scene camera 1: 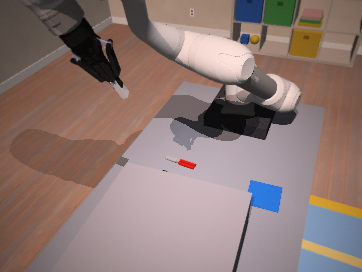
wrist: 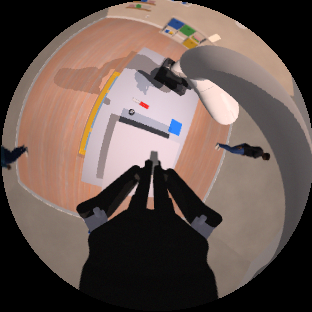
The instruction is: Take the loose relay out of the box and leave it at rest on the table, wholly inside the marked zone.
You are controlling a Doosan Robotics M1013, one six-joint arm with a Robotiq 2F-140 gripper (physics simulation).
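Seen in the pictures: gripper, fingertip midpoint: (scene camera 1: 126, 95) (wrist: 153, 156); arm's base, link origin: (scene camera 1: 239, 105) (wrist: 174, 73).
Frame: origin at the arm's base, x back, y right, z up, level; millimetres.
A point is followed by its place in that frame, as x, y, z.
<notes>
My gripper (scene camera 1: 120, 90) {-777, 283, 541} (wrist: 153, 156) {-777, 283, 541} is shut, with its fingertips together and nothing between them. In the scene view it is high at the upper left, away from the table. A large pale box (scene camera 1: 165, 215) {-875, 175, 130} (wrist: 142, 150) {-824, 193, 130} stands on the grey table (scene camera 1: 295, 155) {-278, -306, -73}; its dark side (wrist: 144, 127) shows in the wrist view. The inside of the box is hidden, and the relay does not show in either view. The marked zone, a flat blue square (scene camera 1: 266, 196) {-562, -175, -71} (wrist: 175, 127) {-562, -170, -71}, lies on the table beside a corner of the box.
A red-handled tool (scene camera 1: 187, 164) {-449, 200, -59} (wrist: 144, 105) {-446, 199, -62} lies on the table between the box and the arm's black base (scene camera 1: 240, 120) {-136, -21, 0} (wrist: 171, 77) {-85, 27, 12}. A small black ring-shaped object (wrist: 131, 112) {-549, 295, -55} lies near the box's dark side. A yellow bin (scene camera 1: 305, 44) is in shelving behind the arm.
</notes>
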